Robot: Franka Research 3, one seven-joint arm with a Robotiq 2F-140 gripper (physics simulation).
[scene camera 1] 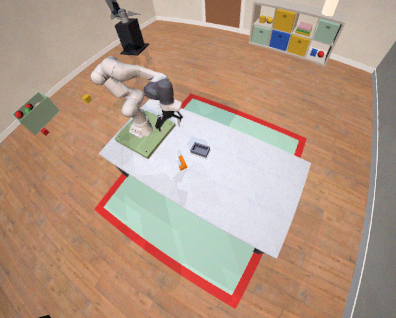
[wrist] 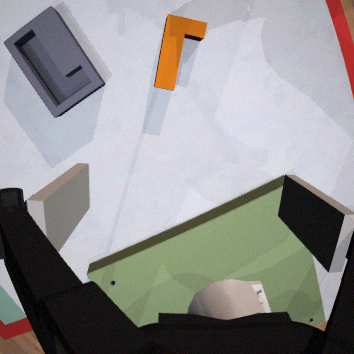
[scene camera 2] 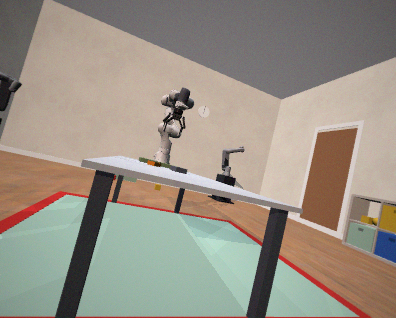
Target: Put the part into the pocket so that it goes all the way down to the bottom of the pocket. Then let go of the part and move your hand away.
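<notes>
The part, an orange L-shaped block, lies flat on the white table. The grey block with the L-shaped pocket sits beside it, apart from it, to its left in the wrist view. The pocket's dark recess shows no part in it. My gripper is open, with no object between its fingers. It hangs high above the table near the arm's base, short of both part and pocket block. In the wrist view both lie beyond the fingers, near the top.
The arm's green base plate stands on the table, partly between and below the fingers in the wrist view. A shelf unit, a second arm on a black stand and a green bin stand away from the table.
</notes>
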